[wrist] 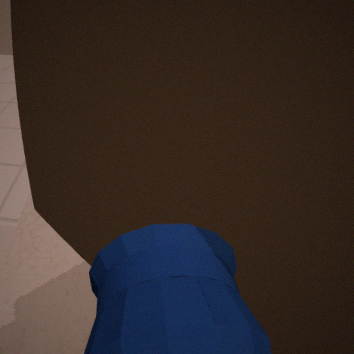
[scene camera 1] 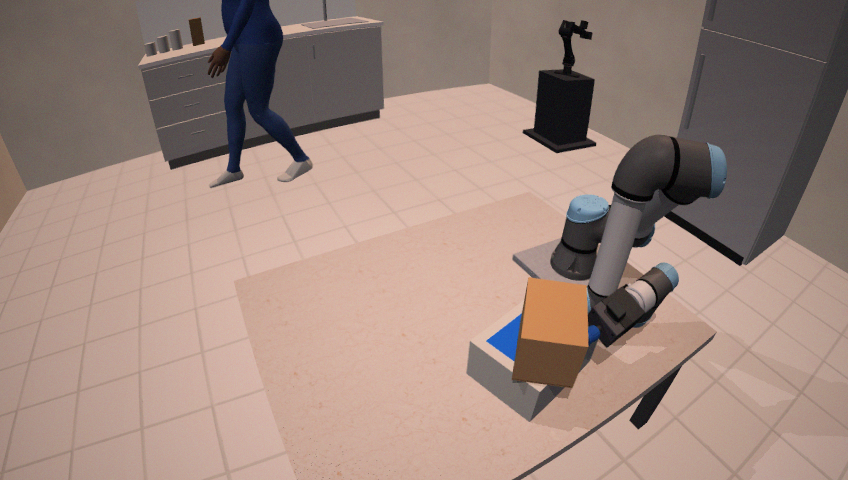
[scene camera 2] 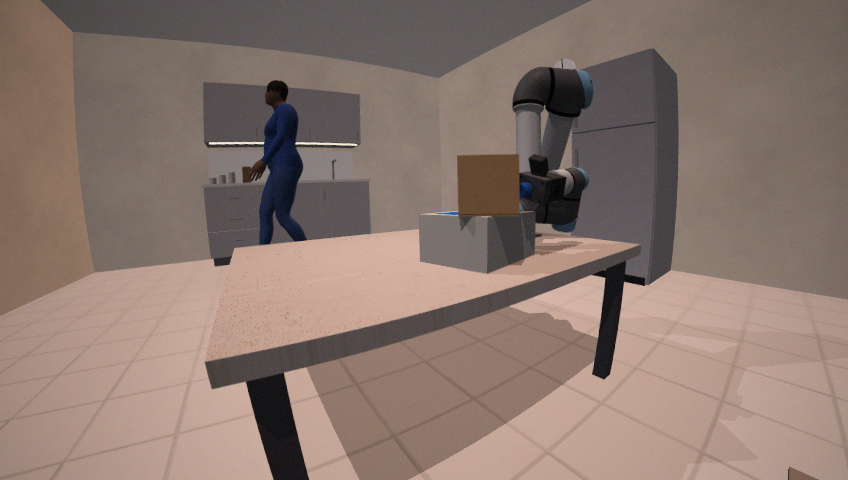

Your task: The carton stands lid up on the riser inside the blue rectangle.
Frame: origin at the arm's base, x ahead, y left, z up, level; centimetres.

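Seen in the pictures: end effector, tool point: (wrist: pixel 163 277) (scene camera 2: pixel 519 190); arm's base, origin of the base link: (scene camera 1: pixel 573 265).
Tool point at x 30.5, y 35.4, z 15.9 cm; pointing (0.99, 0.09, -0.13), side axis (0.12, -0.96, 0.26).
Pixels of each thing's top centre, then the offset from my tool point to it. "spot": a spot on its surface instead. Level surfaces: height alone.
- orange-brown carton, middle of its top: (scene camera 1: pixel 556 309) (scene camera 2: pixel 486 159) dx +6.1, dy -4.7, dz +7.5 cm
- grey riser, middle of its top: (scene camera 1: pixel 539 335) (scene camera 2: pixel 480 212) dx +4.3, dy -9.6, dz -5.5 cm
- blue rectangle, surface spot: (scene camera 1: pixel 505 339) spot: dx +11.9, dy -12.2, dz -5.5 cm
- table, its level: dz -17.5 cm
The orange-brown carton (scene camera 1: pixel 553 312) (scene camera 2: pixel 487 184) (wrist: pixel 175 115) stands upright on the grey riser (scene camera 1: pixel 496 371) (scene camera 2: pixel 452 240), turned relative to it and reaching over its near edge. A thin line runs along its bottom edge; which face is the lid I cannot tell. Part of the blue rectangle (scene camera 1: pixel 505 339) (scene camera 2: pixel 447 212) shows on the riser's top to the left of the carton; the carton hides the rest. My gripper's blue suction cup (scene camera 1: pixel 591 334) (scene camera 2: pixel 524 189) (wrist: pixel 162 250) is level and rests against the carton's right side, which fills most of the wrist view. The contact itself is hidden.
The riser stands near the right edge of the table (scene camera 1: pixel 357 333) (scene camera 2: pixel 333 285). The arm's base is behind it on a grey plate (scene camera 1: pixel 529 261). A person in blue (scene camera 1: pixel 252 77) (scene camera 2: pixel 282 154) walks near the kitchen counter. A fridge (scene camera 1: pixel 743 130) (scene camera 2: pixel 618 178) stands behind the arm.
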